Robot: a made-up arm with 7 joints. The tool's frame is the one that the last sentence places. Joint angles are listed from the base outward.
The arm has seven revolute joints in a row. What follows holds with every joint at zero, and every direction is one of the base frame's.
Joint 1 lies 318.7 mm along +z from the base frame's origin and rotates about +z.
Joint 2 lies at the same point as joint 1 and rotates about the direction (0, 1, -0.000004).
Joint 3 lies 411.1 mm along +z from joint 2 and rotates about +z.
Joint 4 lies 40.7 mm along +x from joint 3 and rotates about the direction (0, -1, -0.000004).
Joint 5 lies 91.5 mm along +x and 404.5 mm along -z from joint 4 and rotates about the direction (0, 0.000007, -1).
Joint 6 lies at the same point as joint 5 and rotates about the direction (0, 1, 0.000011).
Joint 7 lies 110.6 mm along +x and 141.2 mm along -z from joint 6 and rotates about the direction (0, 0.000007, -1).
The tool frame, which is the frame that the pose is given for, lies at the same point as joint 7; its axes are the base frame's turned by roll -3.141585, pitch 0 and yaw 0 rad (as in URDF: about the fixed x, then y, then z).
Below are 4 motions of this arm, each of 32 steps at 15 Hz.
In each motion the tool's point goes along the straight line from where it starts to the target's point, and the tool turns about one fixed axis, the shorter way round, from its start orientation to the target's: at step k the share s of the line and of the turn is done. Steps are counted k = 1, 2, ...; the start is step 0. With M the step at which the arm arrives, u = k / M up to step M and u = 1 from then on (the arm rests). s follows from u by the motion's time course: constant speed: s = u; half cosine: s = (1 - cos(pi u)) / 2; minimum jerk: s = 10 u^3 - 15 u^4 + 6 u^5.
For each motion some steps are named. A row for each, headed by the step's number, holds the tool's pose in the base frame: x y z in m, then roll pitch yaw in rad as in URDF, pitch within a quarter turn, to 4 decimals.
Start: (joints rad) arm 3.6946 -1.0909 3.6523 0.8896 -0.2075 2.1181 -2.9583
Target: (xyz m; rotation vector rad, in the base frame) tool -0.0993 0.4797 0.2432 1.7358 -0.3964 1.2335
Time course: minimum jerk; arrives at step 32
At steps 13, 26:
13: 0.0418 0.3013 0.1418 0.9021 -0.9899 0.6447
26: -0.0891 0.4667 0.2358 1.6205 -1.0410 0.5154

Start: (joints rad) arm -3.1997 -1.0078 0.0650 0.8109 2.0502 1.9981 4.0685
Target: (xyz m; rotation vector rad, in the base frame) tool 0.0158 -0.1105 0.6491 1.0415 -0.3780 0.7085
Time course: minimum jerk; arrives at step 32
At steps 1, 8, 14, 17, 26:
1: -0.0696 -0.1820 0.8394 1.2697 -0.4950 0.6728
8: -0.0608 -0.1746 0.8197 1.2358 -0.5070 0.6486
14: -0.0368 -0.1545 0.7663 1.1442 -0.5432 0.5843
17: -0.0219 -0.1421 0.7331 1.0877 -0.5683 0.5457
26: 0.0116 -0.1140 0.6584 0.9611 -0.6311 0.4628

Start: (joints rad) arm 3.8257 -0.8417 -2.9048 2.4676 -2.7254 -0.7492 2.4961
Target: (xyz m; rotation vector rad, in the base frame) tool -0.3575 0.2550 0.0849 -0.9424 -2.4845 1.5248
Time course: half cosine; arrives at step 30
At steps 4, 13, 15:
4: 0.4478 0.5807 0.5163 -3.0398 -0.9560 1.2351
13: 0.1508 0.4606 0.3572 -2.8654 -0.3893 1.6528
15: 0.0633 0.4252 0.3103 -2.7765 -0.2382 1.7776

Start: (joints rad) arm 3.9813 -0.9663 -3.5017 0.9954 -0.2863 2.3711 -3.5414
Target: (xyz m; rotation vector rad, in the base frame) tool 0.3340 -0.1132 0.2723 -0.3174 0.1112 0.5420
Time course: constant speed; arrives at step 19
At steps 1, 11, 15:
1: 0.3014 0.0855 0.1733 -0.0410 -0.7375 0.6558
11: 0.3195 -0.0249 0.2283 -0.1618 -0.2195 0.6050
15: 0.3268 -0.0690 0.2503 -0.2144 -0.0145 0.5687

